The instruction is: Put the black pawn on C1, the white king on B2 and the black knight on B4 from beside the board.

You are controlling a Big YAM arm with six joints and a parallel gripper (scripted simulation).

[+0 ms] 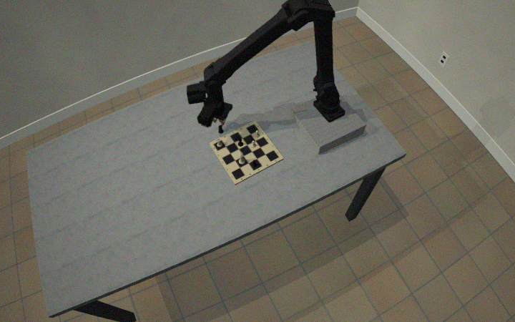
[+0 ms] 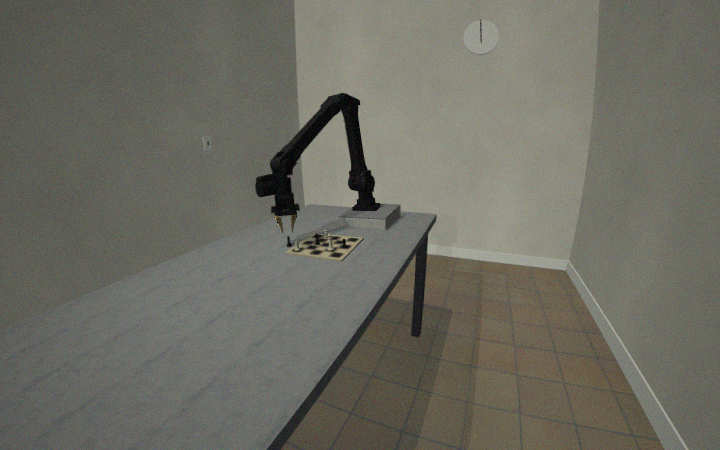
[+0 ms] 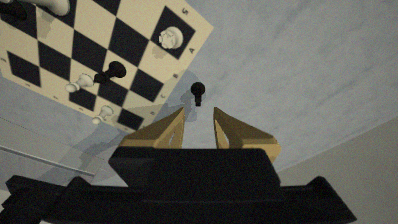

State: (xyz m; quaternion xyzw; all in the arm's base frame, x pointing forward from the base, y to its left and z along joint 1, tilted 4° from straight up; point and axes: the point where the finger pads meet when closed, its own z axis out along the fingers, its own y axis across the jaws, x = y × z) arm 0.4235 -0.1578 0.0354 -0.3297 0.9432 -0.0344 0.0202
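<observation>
My gripper is now 100 mm to the right of the black chess piece, 40 mm past it and 30 mm above it. Also, from my hand: chessboard (140 mm to the left, 60 mm below, 40 mm behind); white king (180 mm to the left, 20 mm below, 10 mm behind); black pawn (220 mm to the left, 40 mm below, 40 mm behind).
</observation>
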